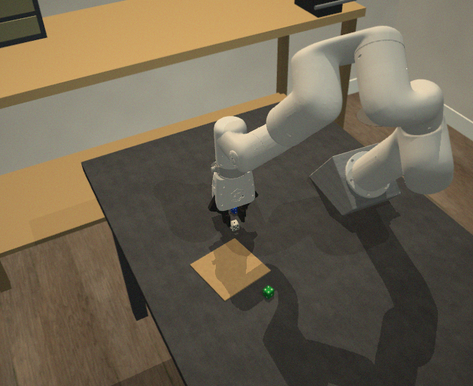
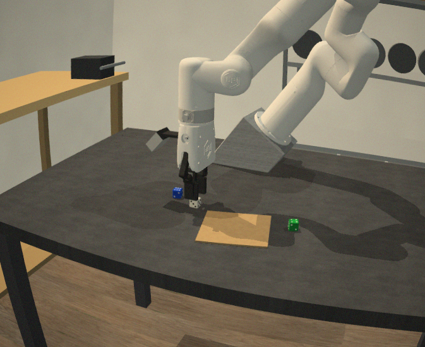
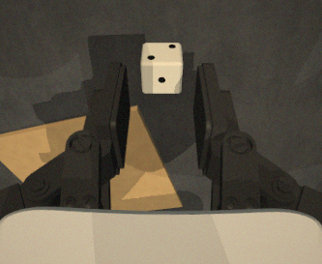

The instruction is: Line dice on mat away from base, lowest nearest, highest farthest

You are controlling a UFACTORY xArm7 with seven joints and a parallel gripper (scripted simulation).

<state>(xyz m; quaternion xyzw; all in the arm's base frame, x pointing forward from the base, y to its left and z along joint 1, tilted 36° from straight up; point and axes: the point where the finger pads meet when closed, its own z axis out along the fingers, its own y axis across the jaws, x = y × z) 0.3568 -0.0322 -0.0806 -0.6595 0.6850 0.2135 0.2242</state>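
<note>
Now: hand 40 mm above the white die. Round my hand: green die 20 mm ahead, 230 mm to the left, 40 mm below; then tan square mat 70 mm ahead, 120 mm to the left, 40 mm below; then blue die 30 mm behind, 60 mm to the right, 40 mm below.
</note>
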